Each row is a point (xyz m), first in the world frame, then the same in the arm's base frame.
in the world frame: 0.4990 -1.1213 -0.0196
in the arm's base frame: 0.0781 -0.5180 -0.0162
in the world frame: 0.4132 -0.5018 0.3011
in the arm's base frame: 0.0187 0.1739 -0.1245
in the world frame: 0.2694 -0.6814 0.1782
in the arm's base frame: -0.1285 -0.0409 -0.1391
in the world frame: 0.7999 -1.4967 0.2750
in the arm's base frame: 0.3147 -0.6574 0.4766
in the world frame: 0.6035 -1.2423 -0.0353
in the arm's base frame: 0.1723 -0.6274 0.0542
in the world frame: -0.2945 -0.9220 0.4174
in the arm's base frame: -0.7319 -0.0870 0.1195
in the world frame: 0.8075 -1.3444 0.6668
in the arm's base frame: 0.2989 -0.3057 0.7065
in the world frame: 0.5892 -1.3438 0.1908
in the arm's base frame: 0.1276 -0.5781 0.2934
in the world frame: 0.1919 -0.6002 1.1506
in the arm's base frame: -0.2900 0.5923 0.5896
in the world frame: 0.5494 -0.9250 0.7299
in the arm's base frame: 0.0749 0.0768 0.4829
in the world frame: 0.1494 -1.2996 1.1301
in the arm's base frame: -0.3933 0.0125 0.9698
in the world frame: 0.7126 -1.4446 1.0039
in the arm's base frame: 0.1639 -0.1893 1.0242
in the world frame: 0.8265 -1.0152 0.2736
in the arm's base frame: 0.3847 -0.2672 0.2020
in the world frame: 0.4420 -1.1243 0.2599
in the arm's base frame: -0.0051 -0.3567 0.2039
